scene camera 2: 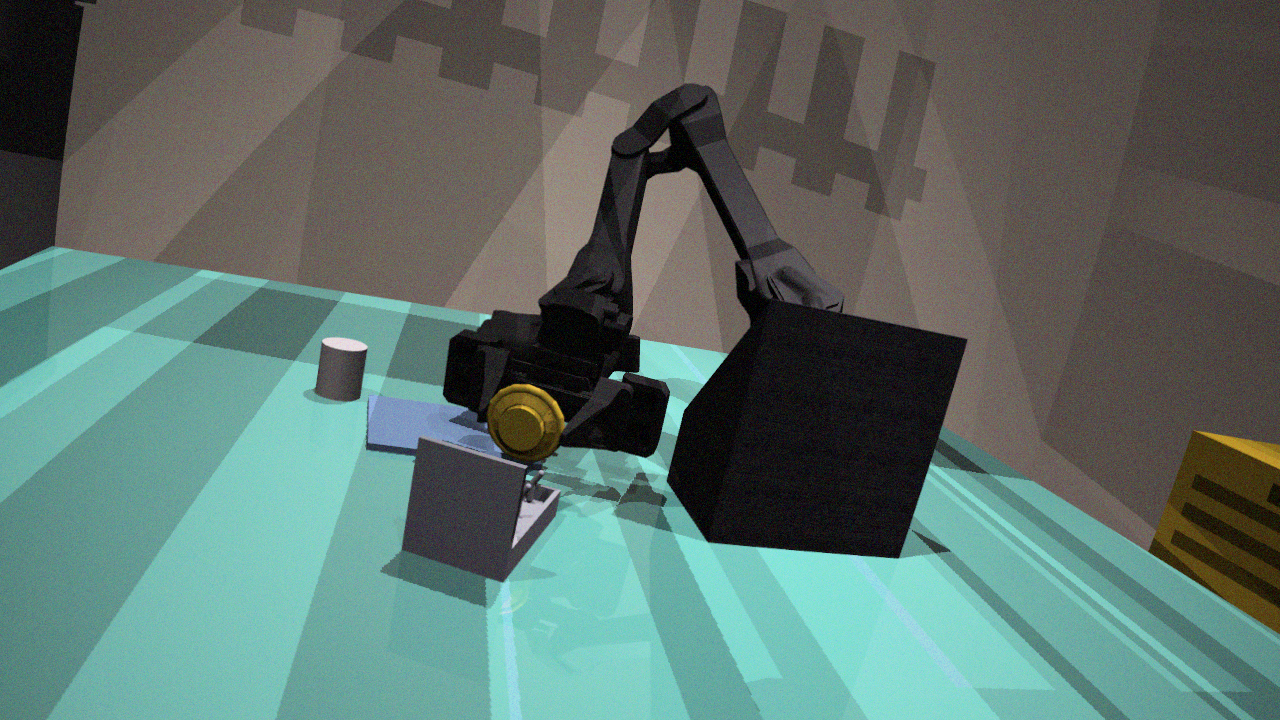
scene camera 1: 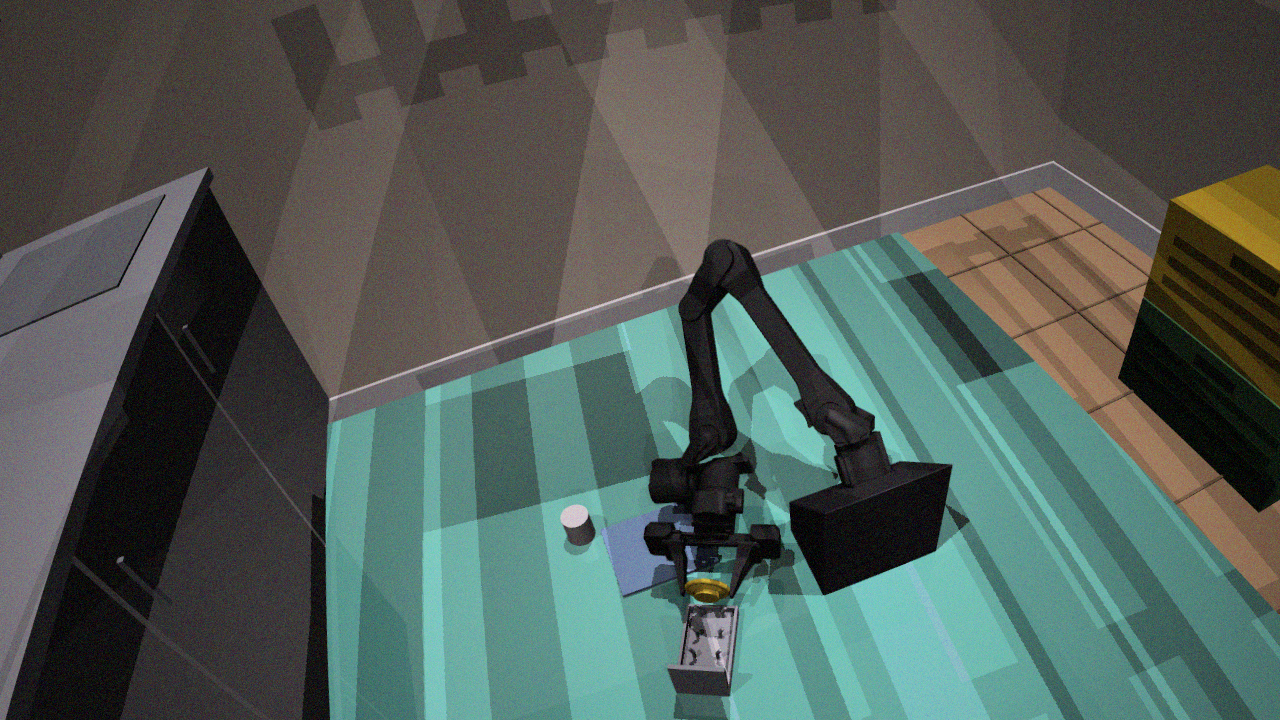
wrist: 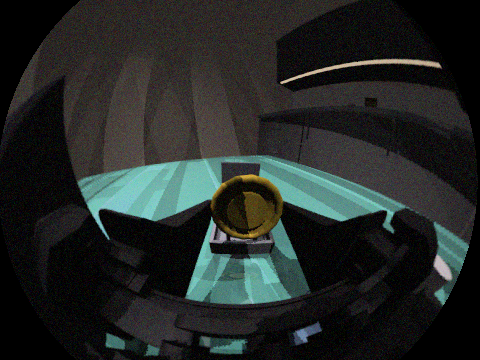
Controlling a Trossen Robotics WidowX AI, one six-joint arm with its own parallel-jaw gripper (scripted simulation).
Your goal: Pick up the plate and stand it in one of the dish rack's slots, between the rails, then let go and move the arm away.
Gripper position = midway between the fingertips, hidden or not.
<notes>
My gripper (scene camera 2: pixel 520 428) carries a yellow plate (scene camera 2: pixel 523 421). Further things: a dish rack (scene camera 2: pixel 474 511) and a blue mat (scene camera 2: pixel 394 425).
The yellow plate is seen too in scene camera 1 (scene camera 1: pixel 706 590). The dish rack shows as well in the wrist view (wrist: pixel 221 243). My gripper shows as well in scene camera 1 (scene camera 1: pixel 706 596) and in the wrist view (wrist: pixel 246 205).
</notes>
